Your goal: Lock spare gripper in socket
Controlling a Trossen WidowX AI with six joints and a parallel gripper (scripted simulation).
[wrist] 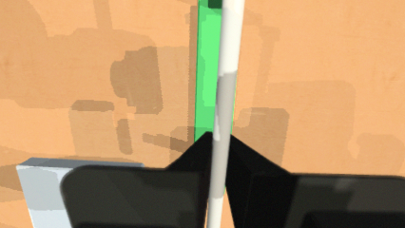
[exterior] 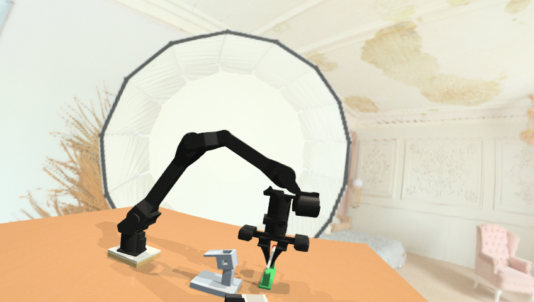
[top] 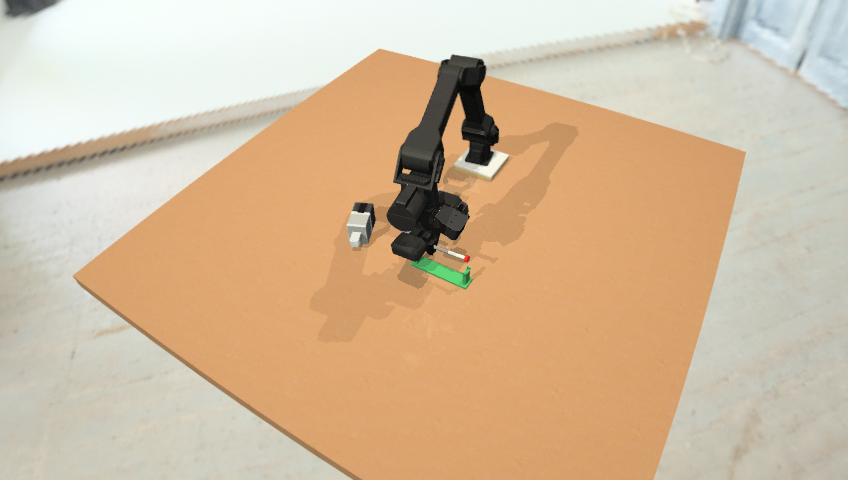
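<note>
My gripper tip is 3 cm above the green pin rest and 2 cm to the right of it. From my gripper tip the other things lie so: spare gripper: 19 cm to the right, 4 cm behind, 2 cm below; grey mount: 12 cm behind, 7 cm to the right.
</note>
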